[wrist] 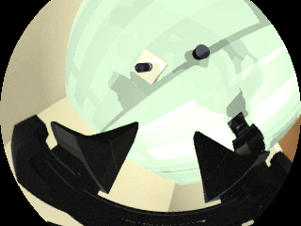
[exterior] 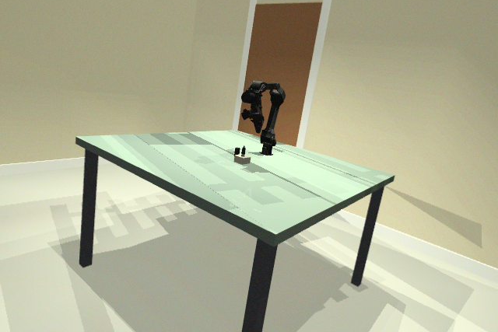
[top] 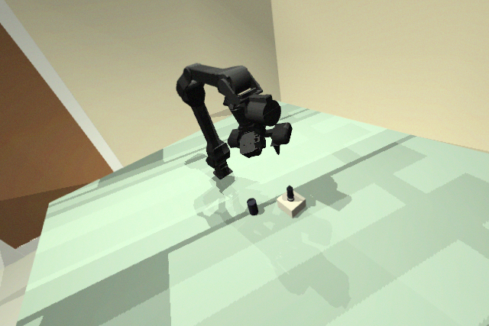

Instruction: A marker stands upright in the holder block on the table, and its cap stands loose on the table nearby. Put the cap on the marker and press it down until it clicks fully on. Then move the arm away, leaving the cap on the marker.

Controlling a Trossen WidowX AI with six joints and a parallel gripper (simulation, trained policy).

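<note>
Now: the dark cap 13 cm below my gripper tip, 11 cm to the right of it and 2 cm ahead of it. The rest, counted from my gripper tip: holder block: 14 cm below, 9 cm ahead, 1 cm to the right.
</note>
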